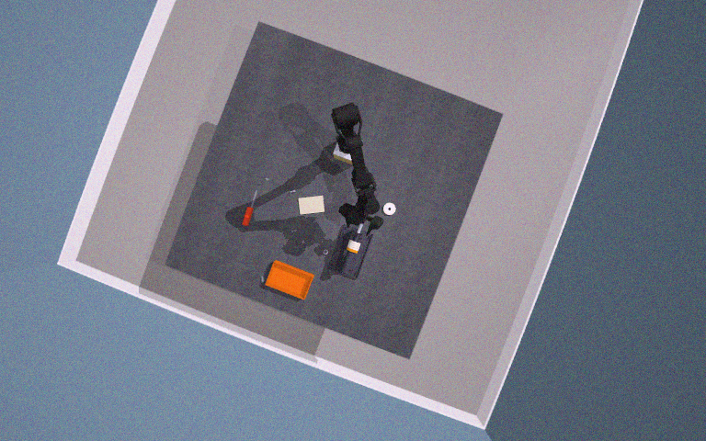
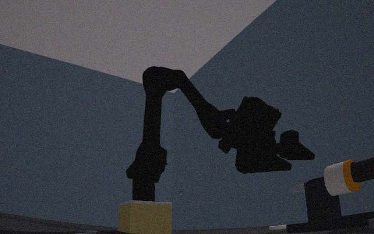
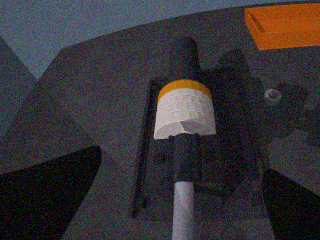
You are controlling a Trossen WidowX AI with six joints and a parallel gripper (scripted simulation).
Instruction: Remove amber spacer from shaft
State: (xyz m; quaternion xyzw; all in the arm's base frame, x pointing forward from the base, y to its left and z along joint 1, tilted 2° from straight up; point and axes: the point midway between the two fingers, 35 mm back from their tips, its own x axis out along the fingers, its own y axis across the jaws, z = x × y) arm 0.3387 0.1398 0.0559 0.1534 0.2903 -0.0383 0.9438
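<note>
Now: gripper tip 7 cm short of the pale grey shaft and 5 cm above it. The rest, counted from my gripper tip: dark support block (11 cm ahead, 8 cm below); white ring (14 cm behind, 13 cm to the left, 12 cm below); amber spacer (9 cm ahead, 5 cm below).
</note>
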